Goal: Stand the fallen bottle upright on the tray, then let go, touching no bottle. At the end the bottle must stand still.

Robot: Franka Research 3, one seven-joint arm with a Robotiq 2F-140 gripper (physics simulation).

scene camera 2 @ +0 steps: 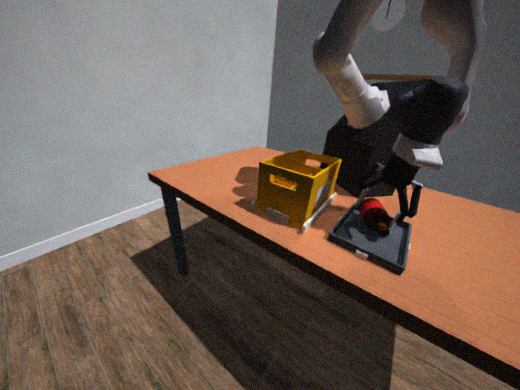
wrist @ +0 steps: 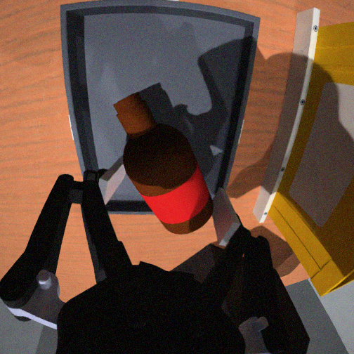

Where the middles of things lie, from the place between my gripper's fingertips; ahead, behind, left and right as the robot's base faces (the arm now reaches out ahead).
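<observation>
The brown bottle (scene camera 2: 375, 217) is 1 cm above my hand and 2 cm ahead of it. Going by their middles, that bottle is the nearest to my hand of the things named here. There's also a pale strip (wrist: 303, 50), and that's 2 cm ahead of my hand, 17 cm to the right of it and 2 cm below it.
</observation>
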